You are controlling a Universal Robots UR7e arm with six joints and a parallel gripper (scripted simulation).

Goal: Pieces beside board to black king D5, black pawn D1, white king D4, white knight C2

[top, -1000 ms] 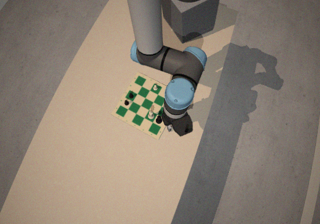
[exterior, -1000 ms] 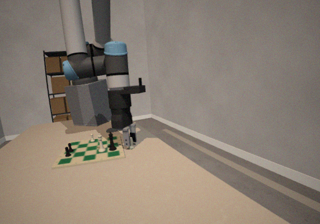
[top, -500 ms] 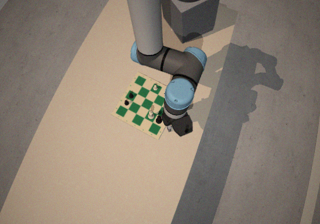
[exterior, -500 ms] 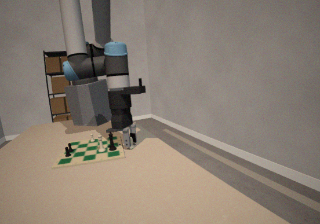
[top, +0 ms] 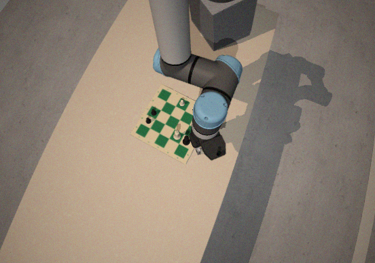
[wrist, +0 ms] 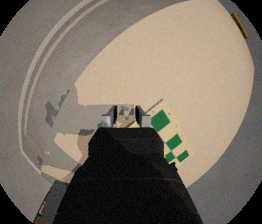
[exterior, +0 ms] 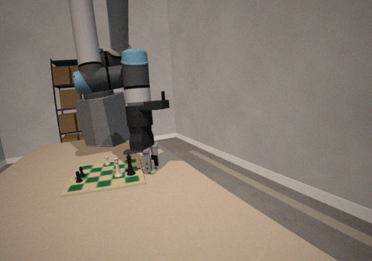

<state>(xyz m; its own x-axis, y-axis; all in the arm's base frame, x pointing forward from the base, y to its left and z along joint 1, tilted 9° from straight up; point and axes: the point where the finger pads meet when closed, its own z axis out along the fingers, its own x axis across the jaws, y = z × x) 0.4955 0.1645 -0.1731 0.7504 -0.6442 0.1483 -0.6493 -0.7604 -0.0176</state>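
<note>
The white knight lies 2 cm below my hand. Also, from my hand: board 4 cm behind, 14 cm to the right, 3 cm below; black king 6 cm to the right, 1 cm above; white king 10 cm to the right, 1 cm above.
</note>
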